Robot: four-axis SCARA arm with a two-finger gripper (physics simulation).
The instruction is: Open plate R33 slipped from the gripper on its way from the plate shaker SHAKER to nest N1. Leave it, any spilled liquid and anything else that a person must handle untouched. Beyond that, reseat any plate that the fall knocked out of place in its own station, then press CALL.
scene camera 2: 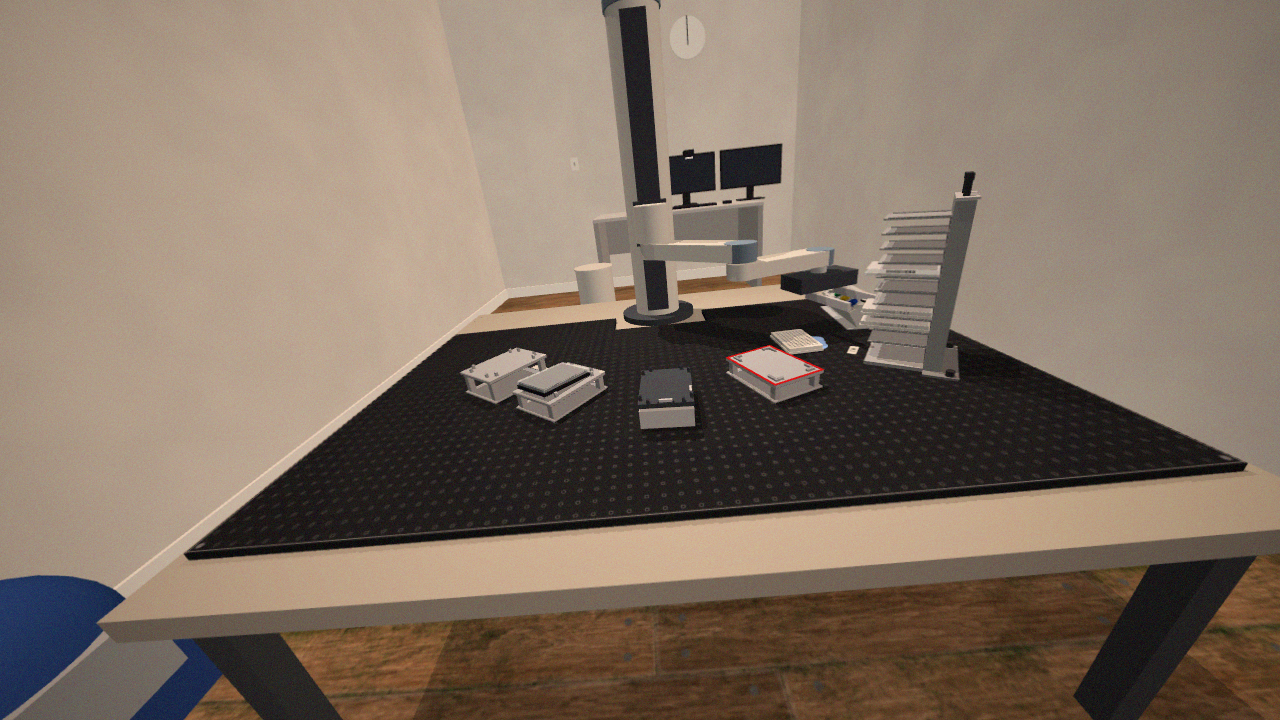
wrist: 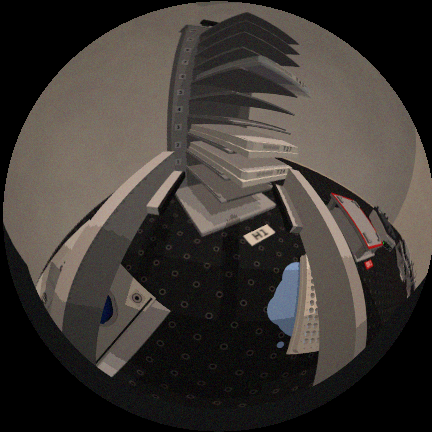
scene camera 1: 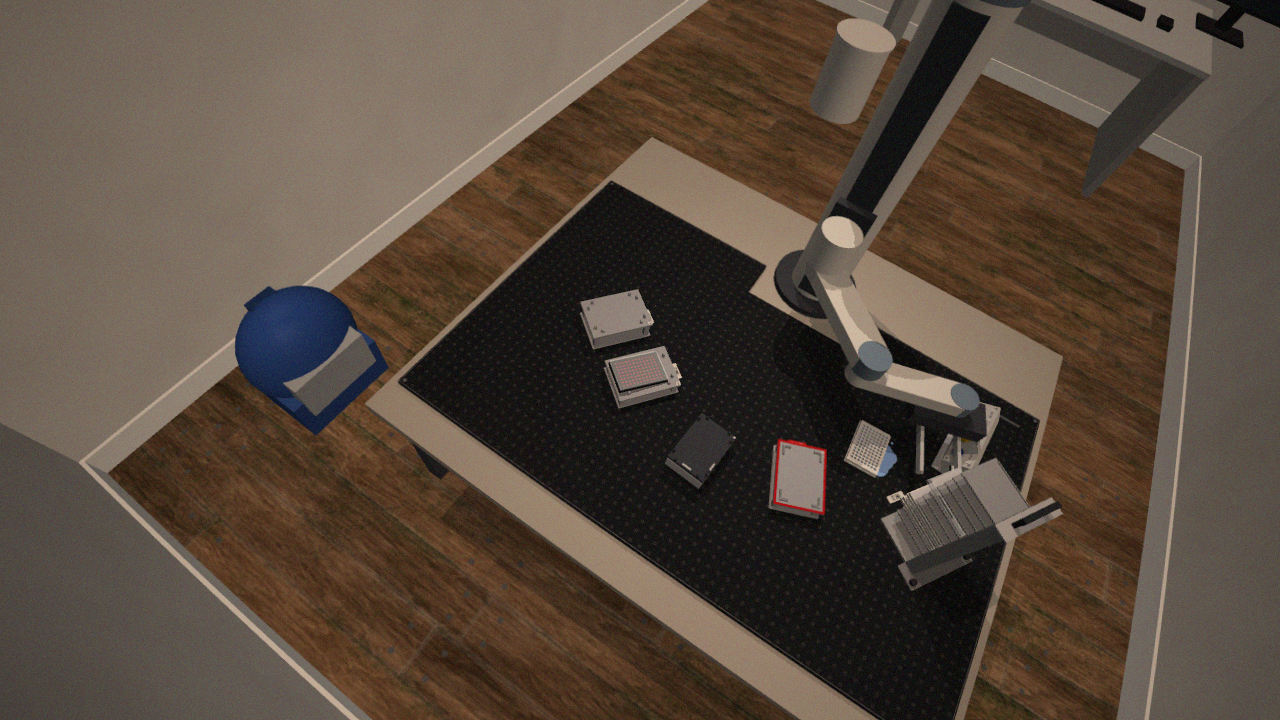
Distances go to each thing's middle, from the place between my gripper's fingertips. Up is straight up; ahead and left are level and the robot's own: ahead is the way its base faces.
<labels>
I see the well plate [scene camera 1: 866, 451] 15 cm to the right of my hand, 9 cm below it and 3 cm behind it. Also, from my hand: dark box station [scene camera 2: 666, 399] 50 cm to the right, 24 cm ahead, 7 cm below.
</labels>
